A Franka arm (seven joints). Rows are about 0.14 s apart.
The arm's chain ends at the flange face. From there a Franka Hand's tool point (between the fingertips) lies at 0.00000 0.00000 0.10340 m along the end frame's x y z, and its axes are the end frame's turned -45 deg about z.
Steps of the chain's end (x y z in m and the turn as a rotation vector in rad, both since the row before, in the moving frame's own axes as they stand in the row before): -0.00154, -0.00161, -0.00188, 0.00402, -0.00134, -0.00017; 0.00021, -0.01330, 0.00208, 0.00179, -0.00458, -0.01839; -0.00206, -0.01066, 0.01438, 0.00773, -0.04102, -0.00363; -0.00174, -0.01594, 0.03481, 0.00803, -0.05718, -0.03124; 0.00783, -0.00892, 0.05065, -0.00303, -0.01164, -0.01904
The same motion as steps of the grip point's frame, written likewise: 0.00025, -0.00262, -0.00188, 0.00379, 0.00190, -0.00017; 0.00934, -0.00972, 0.00208, 0.00450, -0.00197, -0.01839; 0.00364, -0.01255, 0.01429, 0.03447, -0.02354, -0.00363; 0.00638, -0.01721, 0.03464, 0.04611, -0.03475, -0.03124; 0.01077, -0.00139, 0.05064, 0.00609, -0.01037, -0.01904
